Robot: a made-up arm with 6 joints. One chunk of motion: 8 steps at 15 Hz.
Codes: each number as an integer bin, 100 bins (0 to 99) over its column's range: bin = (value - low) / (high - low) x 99, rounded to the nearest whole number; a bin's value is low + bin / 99 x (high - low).
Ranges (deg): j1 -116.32..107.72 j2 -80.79..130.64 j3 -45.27..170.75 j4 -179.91..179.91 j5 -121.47..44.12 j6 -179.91..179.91
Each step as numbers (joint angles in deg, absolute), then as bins.
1 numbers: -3.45 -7.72 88.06 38.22 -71.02 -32.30
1 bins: 50 34 61 60 30 41
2 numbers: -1.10 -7.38 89.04 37.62 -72.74 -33.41
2 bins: 51 34 62 60 29 40
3 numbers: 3.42 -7.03 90.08 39.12 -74.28 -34.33
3 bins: 53 35 62 60 28 40
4 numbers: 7.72 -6.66 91.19 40.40 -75.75 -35.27
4 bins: 55 35 63 61 27 40
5 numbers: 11.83 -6.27 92.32 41.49 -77.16 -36.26
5 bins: 57 35 63 61 26 40
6 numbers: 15.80 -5.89 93.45 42.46 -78.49 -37.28
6 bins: 58 35 64 61 26 39
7 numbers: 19.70 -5.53 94.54 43.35 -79.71 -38.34
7 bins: 60 35 64 61 25 39
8 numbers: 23.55 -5.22 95.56 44.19 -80.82 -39.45
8 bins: 62 35 65 62 24 39
